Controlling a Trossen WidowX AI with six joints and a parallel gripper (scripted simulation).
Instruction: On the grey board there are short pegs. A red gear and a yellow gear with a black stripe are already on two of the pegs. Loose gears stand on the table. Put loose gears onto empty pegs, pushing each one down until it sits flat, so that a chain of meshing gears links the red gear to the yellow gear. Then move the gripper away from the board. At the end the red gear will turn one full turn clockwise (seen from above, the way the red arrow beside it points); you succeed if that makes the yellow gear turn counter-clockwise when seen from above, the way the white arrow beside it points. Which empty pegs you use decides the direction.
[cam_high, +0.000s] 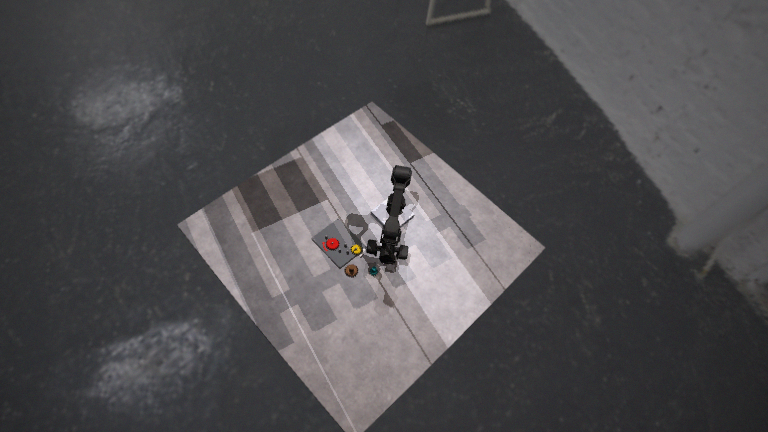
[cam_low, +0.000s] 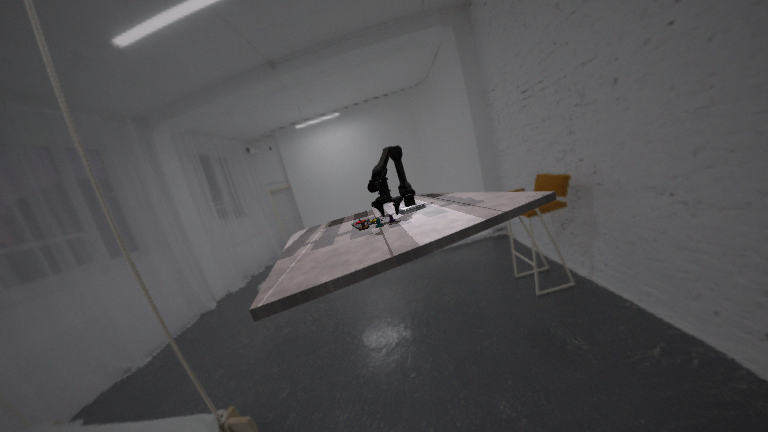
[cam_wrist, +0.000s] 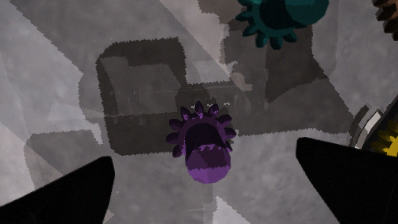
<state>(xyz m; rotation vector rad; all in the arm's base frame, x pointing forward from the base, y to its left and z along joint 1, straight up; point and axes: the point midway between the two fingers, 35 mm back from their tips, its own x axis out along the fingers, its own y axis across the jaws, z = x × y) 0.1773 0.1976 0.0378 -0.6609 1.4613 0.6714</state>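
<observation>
Right now the red gear is 17 cm ahead of my gripper tip, 20 cm to the right of it and 2 cm below it. From my gripper tip the other things lie so: teal gear 8 cm ahead, 2 cm to the left, 2 cm below; purple gear 2 cm below; white arrow 7 cm ahead, 9 cm to the right, 3 cm below.
</observation>
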